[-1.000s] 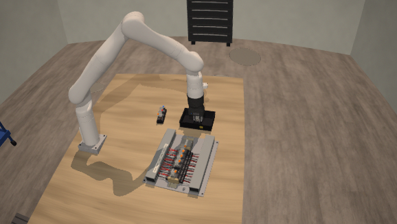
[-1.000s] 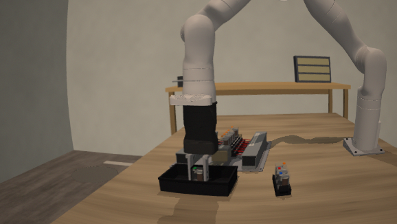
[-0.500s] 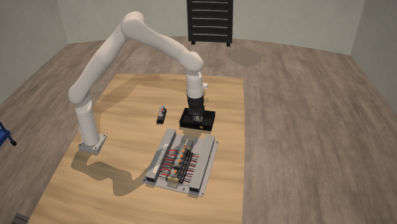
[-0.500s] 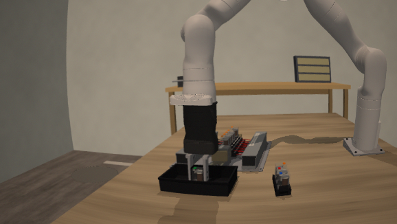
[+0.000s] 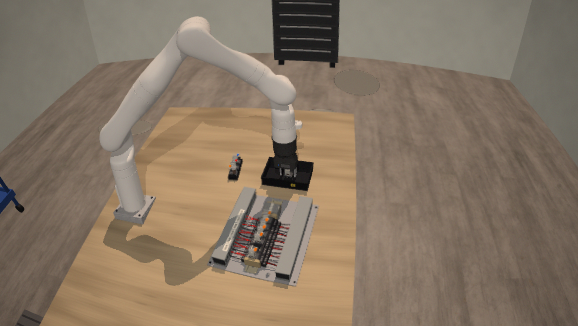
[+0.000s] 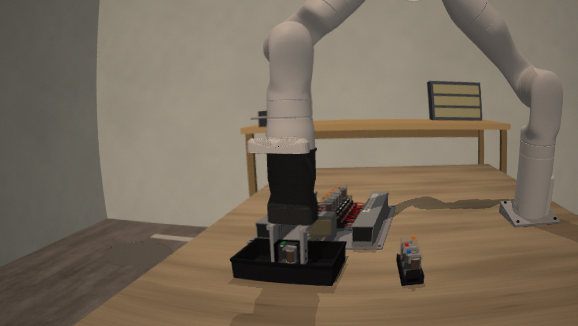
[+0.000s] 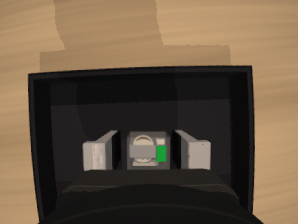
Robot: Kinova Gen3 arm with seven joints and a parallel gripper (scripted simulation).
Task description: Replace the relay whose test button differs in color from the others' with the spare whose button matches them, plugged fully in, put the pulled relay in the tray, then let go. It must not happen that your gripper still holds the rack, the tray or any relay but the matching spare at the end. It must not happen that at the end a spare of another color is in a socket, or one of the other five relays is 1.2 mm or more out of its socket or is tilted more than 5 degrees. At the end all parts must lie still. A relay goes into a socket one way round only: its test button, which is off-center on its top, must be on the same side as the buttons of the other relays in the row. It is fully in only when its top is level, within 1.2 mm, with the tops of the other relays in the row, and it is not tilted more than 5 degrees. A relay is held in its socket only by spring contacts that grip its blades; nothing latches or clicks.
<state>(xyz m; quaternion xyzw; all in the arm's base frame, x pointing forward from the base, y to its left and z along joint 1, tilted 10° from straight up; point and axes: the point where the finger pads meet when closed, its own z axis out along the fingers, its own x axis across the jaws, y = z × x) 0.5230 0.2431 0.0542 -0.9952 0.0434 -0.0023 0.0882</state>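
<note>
My hand is 20 mm above the black tray. Also, from my hand: spare relay (200 mm behind, 40 mm to the left); spare holder (200 mm behind, 20 mm below, 10 mm to the left).
</note>
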